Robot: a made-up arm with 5 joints.
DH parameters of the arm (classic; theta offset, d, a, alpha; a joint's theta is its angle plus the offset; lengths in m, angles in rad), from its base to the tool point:
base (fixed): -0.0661 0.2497 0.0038 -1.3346
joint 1: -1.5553 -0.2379 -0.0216 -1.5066
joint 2: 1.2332 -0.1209 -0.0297 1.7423
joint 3: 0 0.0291 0.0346 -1.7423
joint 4: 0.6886 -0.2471 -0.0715 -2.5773
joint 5: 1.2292 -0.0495 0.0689 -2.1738
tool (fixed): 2.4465 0.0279 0 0
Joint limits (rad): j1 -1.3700..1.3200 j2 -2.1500..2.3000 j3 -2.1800..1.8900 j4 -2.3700..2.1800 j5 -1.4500..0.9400
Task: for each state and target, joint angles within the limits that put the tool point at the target. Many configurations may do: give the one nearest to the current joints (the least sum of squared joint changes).
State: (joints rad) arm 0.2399 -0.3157 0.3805 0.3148 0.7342
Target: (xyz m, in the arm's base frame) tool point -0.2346 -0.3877 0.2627
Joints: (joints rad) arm -0.6115 0.0052 1.1464 0.8205 0.3668
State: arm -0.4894 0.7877 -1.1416 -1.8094 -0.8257
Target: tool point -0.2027 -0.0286 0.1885
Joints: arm -0.9487 0.7080 -1.3581 -1.9112 -1.0474
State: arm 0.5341 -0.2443 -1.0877 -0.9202 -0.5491
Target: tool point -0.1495 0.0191 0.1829
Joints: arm 0.5633 -0.6226 -1.7074 -1.3388 -0.6600
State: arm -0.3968 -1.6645 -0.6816 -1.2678 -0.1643
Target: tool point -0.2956 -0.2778 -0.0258
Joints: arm 0.1642 -1.9597 -0.7620 -1.4966 -0.2405
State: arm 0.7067 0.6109 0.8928 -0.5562 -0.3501
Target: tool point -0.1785 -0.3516 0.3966
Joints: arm 0.2269 -0.2174 1.1398 -0.5433 -0.6369
